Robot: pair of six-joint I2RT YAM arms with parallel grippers.
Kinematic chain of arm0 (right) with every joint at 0, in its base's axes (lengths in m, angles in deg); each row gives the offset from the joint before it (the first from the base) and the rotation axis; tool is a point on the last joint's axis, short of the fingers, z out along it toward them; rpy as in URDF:
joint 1: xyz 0 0 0.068 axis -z
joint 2: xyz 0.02 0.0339 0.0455 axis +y
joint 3: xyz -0.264 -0.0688 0 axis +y
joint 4: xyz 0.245 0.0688 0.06 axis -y
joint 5: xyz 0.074 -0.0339 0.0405 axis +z
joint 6: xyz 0.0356 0 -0.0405 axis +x
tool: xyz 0 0 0 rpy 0 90 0
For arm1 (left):
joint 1: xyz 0 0 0.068 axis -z
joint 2: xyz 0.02 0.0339 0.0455 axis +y
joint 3: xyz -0.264 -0.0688 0 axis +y
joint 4: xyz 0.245 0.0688 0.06 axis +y
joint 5: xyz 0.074 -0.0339 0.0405 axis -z
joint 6: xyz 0.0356 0 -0.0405 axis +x
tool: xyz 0 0 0 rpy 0 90 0
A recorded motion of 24 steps. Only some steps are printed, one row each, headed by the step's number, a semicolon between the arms.
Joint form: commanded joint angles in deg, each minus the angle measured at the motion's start. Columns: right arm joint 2, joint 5, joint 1, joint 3, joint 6, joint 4; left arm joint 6, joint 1, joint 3, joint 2, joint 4, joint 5.
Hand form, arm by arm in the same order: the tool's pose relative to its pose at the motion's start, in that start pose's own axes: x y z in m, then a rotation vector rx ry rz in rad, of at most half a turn. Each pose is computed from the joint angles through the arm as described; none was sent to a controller.
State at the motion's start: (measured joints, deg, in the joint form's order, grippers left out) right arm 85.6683 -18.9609 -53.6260 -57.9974 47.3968 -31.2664; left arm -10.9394 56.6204 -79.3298 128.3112 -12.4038 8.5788
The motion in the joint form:
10: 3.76 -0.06 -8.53 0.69 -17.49 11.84; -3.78 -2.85 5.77 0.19 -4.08 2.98
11: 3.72 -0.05 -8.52 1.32 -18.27 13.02; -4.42 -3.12 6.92 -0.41 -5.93 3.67
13: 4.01 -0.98 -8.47 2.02 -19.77 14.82; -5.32 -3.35 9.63 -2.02 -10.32 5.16
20: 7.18 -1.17 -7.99 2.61 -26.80 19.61; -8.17 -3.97 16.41 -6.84 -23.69 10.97
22: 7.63 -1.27 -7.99 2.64 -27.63 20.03; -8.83 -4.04 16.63 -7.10 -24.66 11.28
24: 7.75 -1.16 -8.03 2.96 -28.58 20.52; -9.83 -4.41 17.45 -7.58 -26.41 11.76
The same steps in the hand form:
10: 0.0293 0.0448 0.0030 -0.1674 -0.0742 -0.3782; 0.0255 0.0260 -0.0036 0.0062 0.0291 -0.1015
11: 0.0303 0.0443 0.0044 -0.1734 -0.0824 -0.3879; 0.0251 0.0271 -0.0068 0.0190 0.0086 -0.1111
13: 0.0310 0.0440 0.0076 -0.1681 -0.1052 -0.4066; 0.0238 0.0262 -0.0150 0.0536 -0.0415 -0.1168
20: 0.0334 0.0479 0.0246 -0.1642 -0.1320 -0.5153; 0.0132 0.0204 -0.0422 0.1898 -0.2054 -0.1150
22: 0.0341 0.0484 0.0268 -0.1613 -0.1335 -0.5299; 0.0113 0.0201 -0.0439 0.1992 -0.2197 -0.1214
24: 0.0354 0.0481 0.0281 -0.1629 -0.1344 -0.5468; 0.0102 0.0218 -0.0476 0.2097 -0.2408 -0.1335

